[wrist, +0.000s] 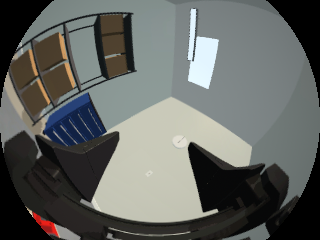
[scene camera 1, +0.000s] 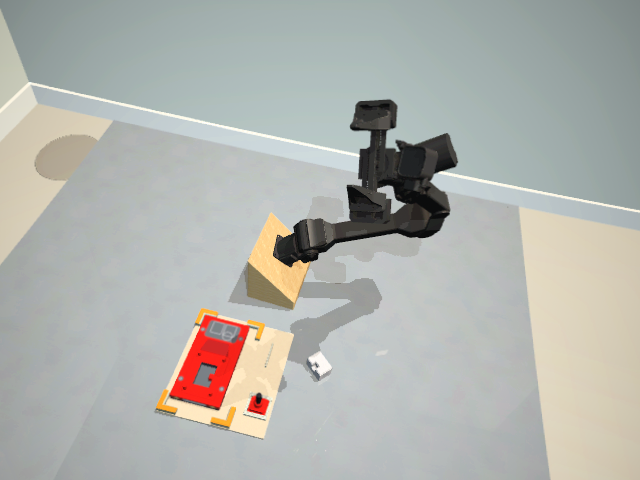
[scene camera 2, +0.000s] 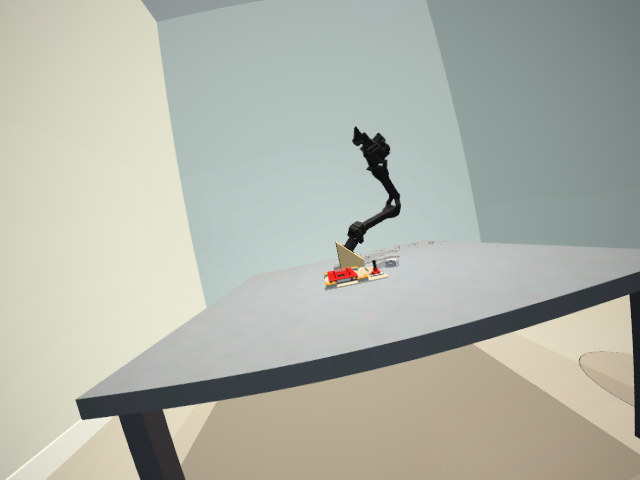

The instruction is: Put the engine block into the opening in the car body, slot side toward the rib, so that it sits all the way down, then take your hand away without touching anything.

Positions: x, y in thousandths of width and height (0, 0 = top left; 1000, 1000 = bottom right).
Scene:
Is the gripper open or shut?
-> Open.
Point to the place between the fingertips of the gripper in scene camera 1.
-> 549, 326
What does the gripper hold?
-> Nothing.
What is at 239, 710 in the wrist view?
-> The gripper.

